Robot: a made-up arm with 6 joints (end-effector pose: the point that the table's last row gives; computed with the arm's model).
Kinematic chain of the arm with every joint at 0, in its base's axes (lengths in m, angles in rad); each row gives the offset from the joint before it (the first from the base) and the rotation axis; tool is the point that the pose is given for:
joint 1: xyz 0 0 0.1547 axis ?
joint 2: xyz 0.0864 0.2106 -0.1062 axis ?
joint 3: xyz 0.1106 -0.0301 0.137 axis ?
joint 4: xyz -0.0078 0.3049 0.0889 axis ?
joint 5: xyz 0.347 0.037 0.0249 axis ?
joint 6: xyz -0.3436 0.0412 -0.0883 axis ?
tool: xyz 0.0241 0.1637 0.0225
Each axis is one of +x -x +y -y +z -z.
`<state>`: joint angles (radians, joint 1 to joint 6).
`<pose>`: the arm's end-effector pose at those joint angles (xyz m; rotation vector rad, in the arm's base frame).
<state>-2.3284 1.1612 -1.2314 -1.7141 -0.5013 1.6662</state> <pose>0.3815 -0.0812 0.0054 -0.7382 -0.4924 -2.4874</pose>
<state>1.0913 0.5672 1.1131 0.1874 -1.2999 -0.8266</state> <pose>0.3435 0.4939 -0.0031 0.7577 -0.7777 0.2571</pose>
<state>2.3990 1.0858 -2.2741 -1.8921 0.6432 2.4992</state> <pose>-0.1994 -0.1192 -0.0123 -2.8520 0.5630 -1.0009</pose>
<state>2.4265 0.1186 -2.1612 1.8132 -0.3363 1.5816</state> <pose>0.0547 -0.4374 -0.1223 -1.7619 -0.2508 2.4479</pose>
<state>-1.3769 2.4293 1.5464 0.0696 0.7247 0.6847</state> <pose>0.1421 -0.4736 0.0372 -0.0083 1.3448 -2.7625</pose>
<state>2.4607 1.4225 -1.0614 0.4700 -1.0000 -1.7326</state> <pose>0.3716 -0.2397 -0.0483 -0.9991 1.3436 1.9010</pose>
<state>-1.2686 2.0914 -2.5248 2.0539 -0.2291 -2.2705</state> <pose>-0.2846 0.2572 -0.0542 -0.7616 0.5478 2.1210</pose>
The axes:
joint 1: +x
joint 2: -z
joint 3: -x
joint 4: +z
joint 5: +y
joint 6: -x

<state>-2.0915 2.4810 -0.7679 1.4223 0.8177 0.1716</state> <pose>0.2260 0.3241 -0.3093 -1.9138 -0.9953 -0.6941</pose>
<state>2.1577 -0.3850 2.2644 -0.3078 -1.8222 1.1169</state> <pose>0.9159 -0.0429 0.3797 -1.1682 -1.7444 -1.5321</pose>
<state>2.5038 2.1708 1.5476 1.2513 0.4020 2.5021</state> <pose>0.0342 0.0705 0.3948 0.3875 -1.1500 1.7357</pose>
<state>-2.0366 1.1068 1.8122 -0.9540 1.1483 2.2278</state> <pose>0.3108 -0.3916 0.1182 0.0001 -0.7575 2.0999</pose>
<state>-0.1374 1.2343 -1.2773 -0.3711 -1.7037 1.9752</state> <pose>0.4742 -0.3874 0.2929 -0.6042 0.8432 -2.9217</pose>
